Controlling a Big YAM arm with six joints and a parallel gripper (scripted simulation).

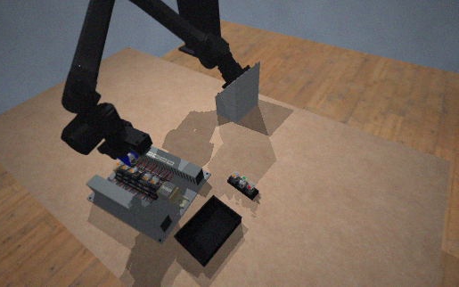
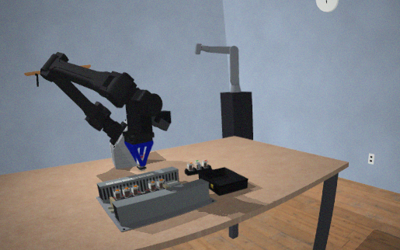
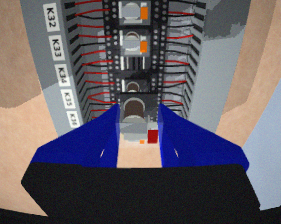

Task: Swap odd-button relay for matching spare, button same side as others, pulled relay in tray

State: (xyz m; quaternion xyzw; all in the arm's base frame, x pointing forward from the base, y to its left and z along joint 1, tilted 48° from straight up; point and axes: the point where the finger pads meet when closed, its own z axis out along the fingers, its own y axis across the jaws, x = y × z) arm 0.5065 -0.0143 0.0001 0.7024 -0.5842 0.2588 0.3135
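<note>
The black tray lies 2 cm behind my hand, 28 cm to the left of it and 12 cm below it.
</note>
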